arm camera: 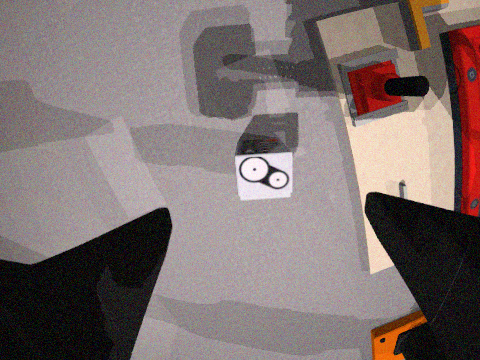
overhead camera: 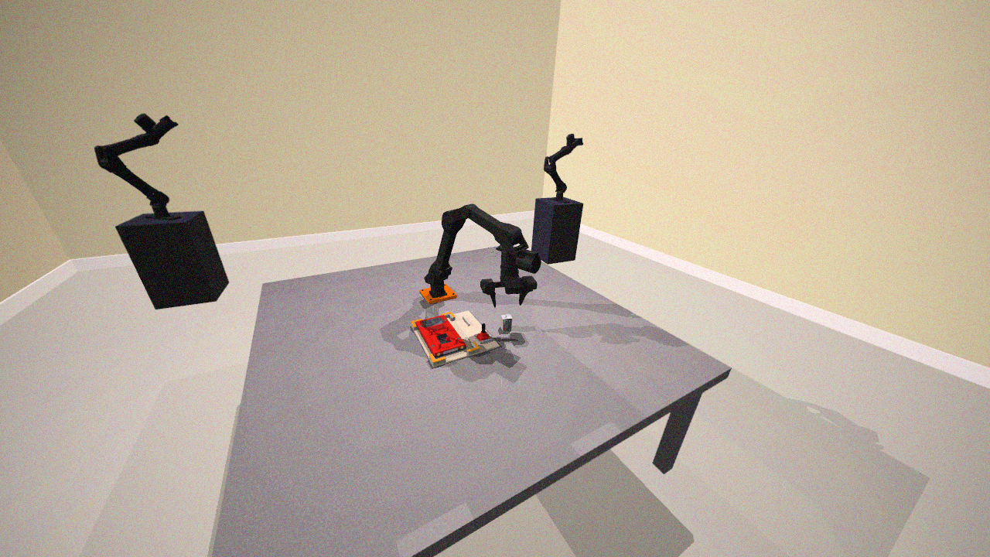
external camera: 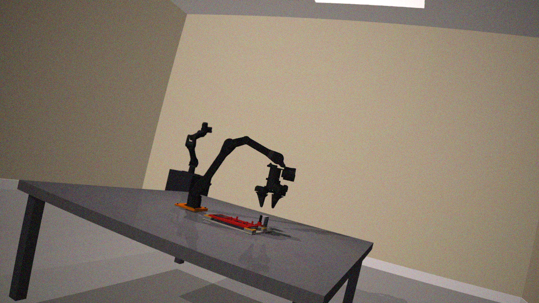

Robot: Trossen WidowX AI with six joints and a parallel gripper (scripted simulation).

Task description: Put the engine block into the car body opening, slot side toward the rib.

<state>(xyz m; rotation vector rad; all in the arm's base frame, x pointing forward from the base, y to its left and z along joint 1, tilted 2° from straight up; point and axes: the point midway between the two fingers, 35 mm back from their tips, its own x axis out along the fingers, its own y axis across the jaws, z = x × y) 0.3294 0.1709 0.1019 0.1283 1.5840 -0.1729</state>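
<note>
Right now the engine block is 70 mm below my gripper tip.
</note>
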